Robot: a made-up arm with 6 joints. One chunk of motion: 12 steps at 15 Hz.
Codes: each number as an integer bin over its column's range. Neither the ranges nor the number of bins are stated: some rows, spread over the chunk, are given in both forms.
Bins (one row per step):
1: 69 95 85 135 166 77
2: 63 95 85 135 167 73
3: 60 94 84 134 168 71
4: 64 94 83 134 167 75
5: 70 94 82 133 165 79
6: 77 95 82 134 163 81
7: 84 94 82 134 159 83
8: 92 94 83 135 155 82
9: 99 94 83 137 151 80
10: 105 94 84 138 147 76
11: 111 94 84 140 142 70
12: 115 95 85 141 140 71
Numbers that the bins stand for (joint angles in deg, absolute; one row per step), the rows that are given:
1: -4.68 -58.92 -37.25 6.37 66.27 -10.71
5: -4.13 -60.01 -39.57 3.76 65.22 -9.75
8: 8.08 -60.01 -38.80 6.37 54.70 -8.31
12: 20.85 -58.92 -37.25 14.22 38.93 -13.58
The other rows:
2: -8.01 -58.92 -37.25 6.37 67.32 -12.62
3: -9.68 -60.01 -38.02 5.07 68.37 -13.58
4: -7.46 -60.01 -38.80 5.07 67.32 -11.66
6: -0.24 -58.92 -39.57 5.07 63.12 -8.79
7: 3.64 -60.01 -39.57 5.07 58.91 -7.83
9: 11.97 -60.01 -38.80 8.99 50.50 -9.27
10: 15.30 -60.01 -38.02 10.30 46.29 -11.18
11: 18.63 -60.01 -38.02 12.91 41.03 -14.06

